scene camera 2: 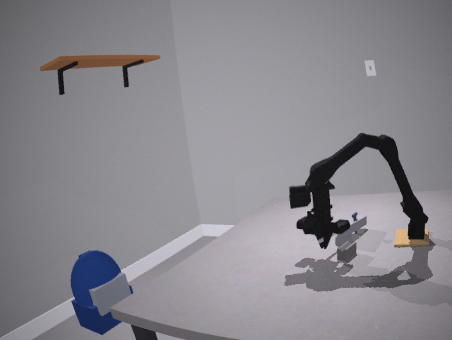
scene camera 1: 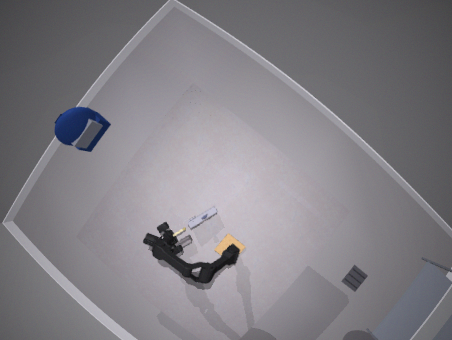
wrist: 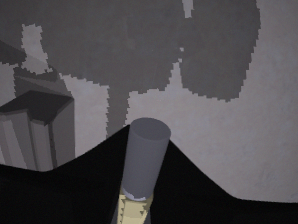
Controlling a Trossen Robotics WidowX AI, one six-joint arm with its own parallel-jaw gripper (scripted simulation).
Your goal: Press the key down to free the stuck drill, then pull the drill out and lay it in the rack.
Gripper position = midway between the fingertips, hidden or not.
My gripper (scene camera 2: 324, 248) holds a drill.
My gripper shows as well in the wrist view (wrist: 142, 134).
